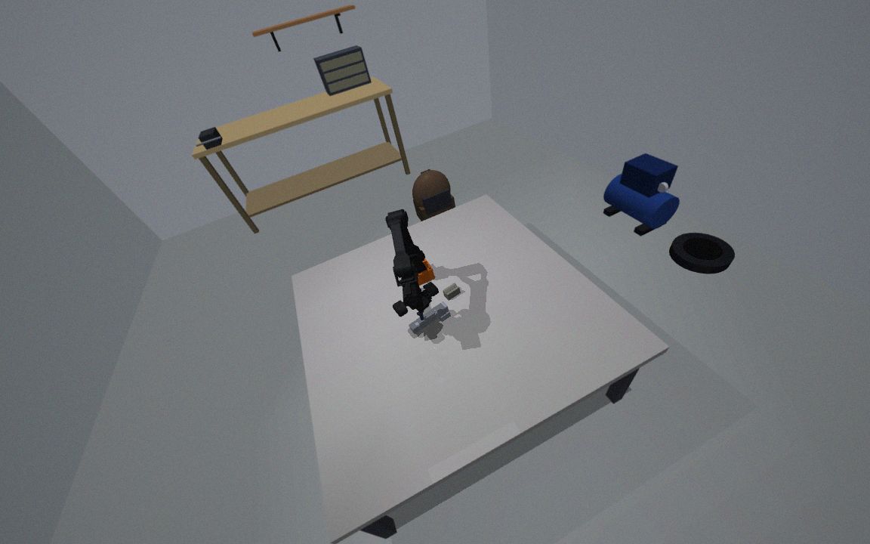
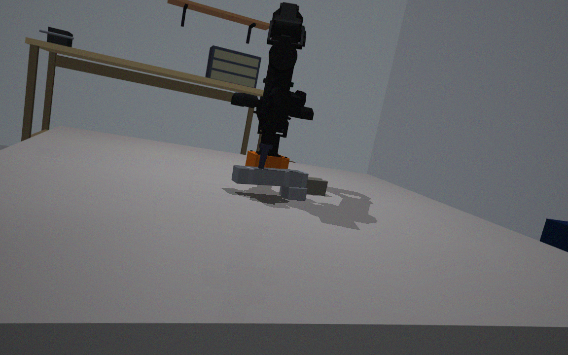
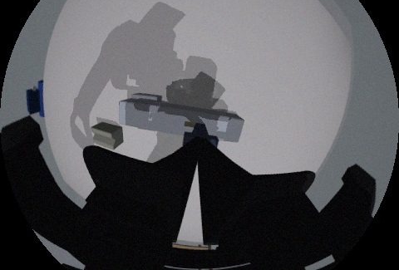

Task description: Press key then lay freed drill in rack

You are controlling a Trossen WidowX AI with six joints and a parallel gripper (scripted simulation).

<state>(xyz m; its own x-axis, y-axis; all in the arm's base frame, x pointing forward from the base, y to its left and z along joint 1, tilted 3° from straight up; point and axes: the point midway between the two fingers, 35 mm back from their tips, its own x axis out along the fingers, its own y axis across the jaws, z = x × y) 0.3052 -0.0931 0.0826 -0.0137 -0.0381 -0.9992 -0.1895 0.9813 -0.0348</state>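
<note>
My gripper tip is 30 mm above the dark key. Round my gripper tip: drill (70 mm below, 50 mm to the left, 20 mm behind); grey-olive block (180 mm to the left, 120 mm behind, 100 mm below); grey drill fixture (80 mm below, 30 mm to the left, 10 mm behind).
</note>
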